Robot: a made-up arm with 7 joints. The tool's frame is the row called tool.
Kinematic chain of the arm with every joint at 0, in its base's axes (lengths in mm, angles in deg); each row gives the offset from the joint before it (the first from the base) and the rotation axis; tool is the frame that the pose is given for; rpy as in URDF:
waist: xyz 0 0 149 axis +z
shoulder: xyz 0 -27 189 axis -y
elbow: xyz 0 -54 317 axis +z
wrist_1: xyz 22 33 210 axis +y
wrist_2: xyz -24 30 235 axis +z
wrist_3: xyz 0 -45 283 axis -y
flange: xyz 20 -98 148 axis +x
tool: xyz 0 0 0 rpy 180 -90 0
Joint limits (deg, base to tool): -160..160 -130..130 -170..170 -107..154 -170..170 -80..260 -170..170
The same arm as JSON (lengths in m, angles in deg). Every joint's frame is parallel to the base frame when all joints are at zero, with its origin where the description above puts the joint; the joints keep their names.
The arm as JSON. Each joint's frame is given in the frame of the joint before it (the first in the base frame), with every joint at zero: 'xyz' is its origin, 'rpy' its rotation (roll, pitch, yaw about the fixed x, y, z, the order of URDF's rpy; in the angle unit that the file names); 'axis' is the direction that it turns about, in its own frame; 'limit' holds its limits. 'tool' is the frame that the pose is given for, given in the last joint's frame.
{"units": {"length": "m", "angle": "deg"}, "joints": [{"name": "waist", "type": "revolute", "origin": {"xyz": [0.0, 0.0, 0.149], "rpy": [0.0, 0.0, 0.0]}, "axis": [0.0, 0.0, 1.0], "limit": {"lower": -160.0, "upper": 160.0}}, {"name": "shoulder", "type": "revolute", "origin": {"xyz": [0.0, -0.027, 0.189], "rpy": [0.0, 0.0, 0.0]}, "axis": [0.0, -1.0, 0.0], "limit": {"lower": -130.0, "upper": 130.0}}, {"name": "elbow", "type": "revolute", "origin": {"xyz": [0.0, -0.054, 0.317], "rpy": [0.0, 0.0, 0.0]}, "axis": [0.0, 0.0, 1.0], "limit": {"lower": -170.0, "upper": 170.0}}, {"name": "wrist_1", "type": "revolute", "origin": {"xyz": [0.022, 0.033, 0.21], "rpy": [0.0, 0.0, 0.0]}, "axis": [0.0, 1.0, 0.0], "limit": {"lower": -107.0, "upper": 154.0}}, {"name": "wrist_2", "type": "revolute", "origin": {"xyz": [-0.024, 0.03, 0.235], "rpy": [0.0, 0.0, 0.0]}, "axis": [0.0, 0.0, 1.0], "limit": {"lower": -170.0, "upper": 170.0}}, {"name": "wrist_3", "type": "revolute", "origin": {"xyz": [0.0, -0.045, 0.283], "rpy": [0.0, 0.0, 0.0]}, "axis": [0.0, -1.0, 0.0], "limit": {"lower": -80.0, "upper": 260.0}}, {"name": "flange", "type": "revolute", "origin": {"xyz": [0.02, -0.098, 0.148], "rpy": [0.0, 0.0, 0.0]}, "axis": [1.0, 0.0, 0.0], "limit": {"lower": -170.0, "upper": 170.0}}], "tool": {"origin": {"xyz": [0.0, 0.0, 0.0], "rpy": [180.0, -90.0, 0.0]}}}
